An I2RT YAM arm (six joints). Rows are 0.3 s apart.
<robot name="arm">
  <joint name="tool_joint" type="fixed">
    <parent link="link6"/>
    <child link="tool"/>
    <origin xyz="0 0 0" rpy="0 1.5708 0"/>
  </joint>
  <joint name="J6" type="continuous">
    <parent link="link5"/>
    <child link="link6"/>
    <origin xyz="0.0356 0 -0.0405"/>
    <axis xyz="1 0 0"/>
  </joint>
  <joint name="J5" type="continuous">
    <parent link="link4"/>
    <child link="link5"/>
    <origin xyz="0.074 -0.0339 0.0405"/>
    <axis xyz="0 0 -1"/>
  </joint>
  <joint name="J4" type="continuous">
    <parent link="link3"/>
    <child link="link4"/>
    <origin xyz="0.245 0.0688 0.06"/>
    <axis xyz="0 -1 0"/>
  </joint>
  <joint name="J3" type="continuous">
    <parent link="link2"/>
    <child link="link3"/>
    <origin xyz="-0.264 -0.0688 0"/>
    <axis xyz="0 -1 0"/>
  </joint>
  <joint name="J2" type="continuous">
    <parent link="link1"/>
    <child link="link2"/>
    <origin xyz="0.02 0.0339 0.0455"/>
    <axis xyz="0 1 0"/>
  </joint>
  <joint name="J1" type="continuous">
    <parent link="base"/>
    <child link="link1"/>
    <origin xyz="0 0 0.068"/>
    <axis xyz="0 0 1"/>
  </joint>
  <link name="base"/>
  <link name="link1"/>
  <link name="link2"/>
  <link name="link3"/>
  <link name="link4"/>
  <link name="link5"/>
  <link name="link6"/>
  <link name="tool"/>
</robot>
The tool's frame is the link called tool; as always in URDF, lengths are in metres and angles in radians. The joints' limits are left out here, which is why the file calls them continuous.
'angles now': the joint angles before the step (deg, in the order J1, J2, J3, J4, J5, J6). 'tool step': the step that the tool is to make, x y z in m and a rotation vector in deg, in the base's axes. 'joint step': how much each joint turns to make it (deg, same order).
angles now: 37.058, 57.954, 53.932, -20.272, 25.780, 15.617
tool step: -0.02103, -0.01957, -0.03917, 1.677, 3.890, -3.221
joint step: -0.765, -7.105, -10.120, -1.246, 0.567, 4.874
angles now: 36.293, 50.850, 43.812, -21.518, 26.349, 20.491
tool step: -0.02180, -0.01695, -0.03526, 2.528, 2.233, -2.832
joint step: -0.129, -7.693, -9.354, -0.788, 0.678, 4.766
